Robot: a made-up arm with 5 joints.
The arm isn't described. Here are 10 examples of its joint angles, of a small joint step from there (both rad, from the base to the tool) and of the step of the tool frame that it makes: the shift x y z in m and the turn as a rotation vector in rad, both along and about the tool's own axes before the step.
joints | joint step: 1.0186 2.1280 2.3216 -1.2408 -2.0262 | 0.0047 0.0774 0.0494 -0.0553 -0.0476
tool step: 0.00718 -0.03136 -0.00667 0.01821 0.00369 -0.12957
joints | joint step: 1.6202 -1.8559 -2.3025 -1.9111 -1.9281 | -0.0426 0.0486 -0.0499 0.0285 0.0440
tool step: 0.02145 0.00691 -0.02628 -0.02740 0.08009 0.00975
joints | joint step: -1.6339 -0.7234 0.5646 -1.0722 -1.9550 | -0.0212 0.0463 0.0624 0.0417 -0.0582
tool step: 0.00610 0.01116 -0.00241 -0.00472 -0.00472 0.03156
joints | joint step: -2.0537 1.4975 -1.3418 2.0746 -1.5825 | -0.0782 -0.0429 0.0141 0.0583 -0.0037
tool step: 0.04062 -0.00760 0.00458 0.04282 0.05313 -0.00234
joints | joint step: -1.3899 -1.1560 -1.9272 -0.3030 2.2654 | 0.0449 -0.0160 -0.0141 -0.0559 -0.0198
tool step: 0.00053 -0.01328 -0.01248 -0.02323 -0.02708 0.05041
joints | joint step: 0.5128 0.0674 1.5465 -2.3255 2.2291 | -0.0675 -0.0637 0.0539 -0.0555 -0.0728
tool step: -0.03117 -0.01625 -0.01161 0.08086 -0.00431 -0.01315
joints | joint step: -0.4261 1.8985 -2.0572 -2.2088 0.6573 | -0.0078 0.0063 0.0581 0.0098 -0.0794
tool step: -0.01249 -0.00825 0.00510 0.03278 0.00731 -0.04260
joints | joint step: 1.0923 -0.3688 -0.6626 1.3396 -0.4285 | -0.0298 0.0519 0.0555 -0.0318 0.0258
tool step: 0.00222 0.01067 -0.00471 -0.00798 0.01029 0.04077
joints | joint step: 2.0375 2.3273 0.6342 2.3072 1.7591 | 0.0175 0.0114 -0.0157 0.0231 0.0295
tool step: -0.00128 -0.01005 0.00415 -0.03854 -0.02509 -0.03240
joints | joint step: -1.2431 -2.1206 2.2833 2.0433 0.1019 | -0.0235 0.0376 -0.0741 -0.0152 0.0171
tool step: -0.00798 -0.00111 0.01613 -0.07614 0.05456 0.02719
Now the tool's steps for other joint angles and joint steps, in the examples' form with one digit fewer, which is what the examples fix.
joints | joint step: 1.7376 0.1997 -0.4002 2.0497 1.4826 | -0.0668 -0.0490 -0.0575 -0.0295 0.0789
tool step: 0.0202 -0.0390 0.0366 -0.2069 -0.0167 0.0614
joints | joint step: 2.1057 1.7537 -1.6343 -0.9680 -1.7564 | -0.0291 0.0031 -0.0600 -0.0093 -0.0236
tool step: -0.0138 0.0124 0.0168 0.0529 -0.0537 0.0071
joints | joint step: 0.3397 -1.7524 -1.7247 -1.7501 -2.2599 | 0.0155 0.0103 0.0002 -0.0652 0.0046
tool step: -0.0078 -0.0066 0.0093 0.0007 -0.0432 -0.0327
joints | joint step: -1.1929 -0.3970 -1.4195 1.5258 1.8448 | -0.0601 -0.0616 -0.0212 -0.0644 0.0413
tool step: -0.0188 -0.0315 -0.0098 -0.1144 0.0020 0.1280
